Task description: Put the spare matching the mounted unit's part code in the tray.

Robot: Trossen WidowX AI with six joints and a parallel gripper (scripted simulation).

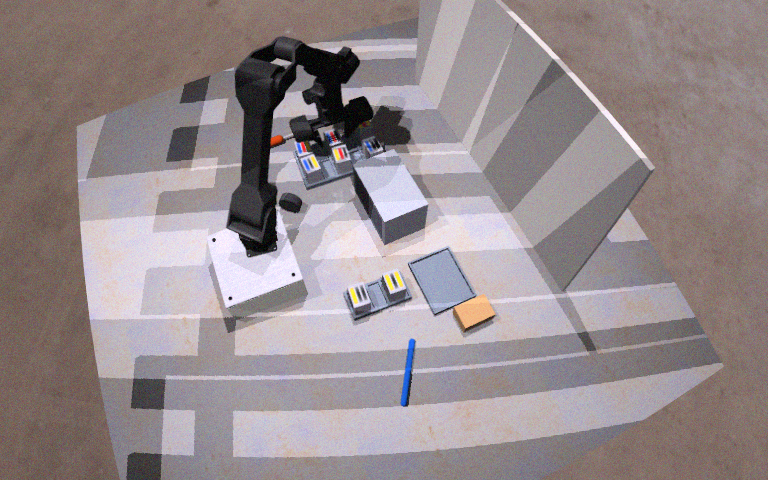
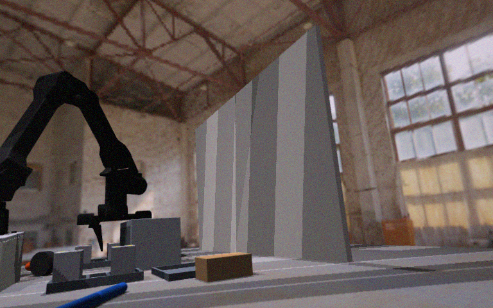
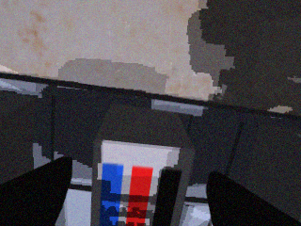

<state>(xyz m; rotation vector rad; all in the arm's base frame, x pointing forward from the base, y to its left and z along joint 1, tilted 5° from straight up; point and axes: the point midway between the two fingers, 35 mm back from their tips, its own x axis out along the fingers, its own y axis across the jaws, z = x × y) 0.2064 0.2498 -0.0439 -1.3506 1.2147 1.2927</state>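
Right now the grey tray is 14 cm ahead of my gripper tip, 40 cm to the right of it and 3 cm below it. The rest, counted from my gripper tip: rack (40 cm to the right, 3 cm below); then tall slanted panel (33 cm ahead, 15 cm to the right, 19 cm above); then mounted unit (8 cm ahead, 19 cm to the right, 2 cm above).
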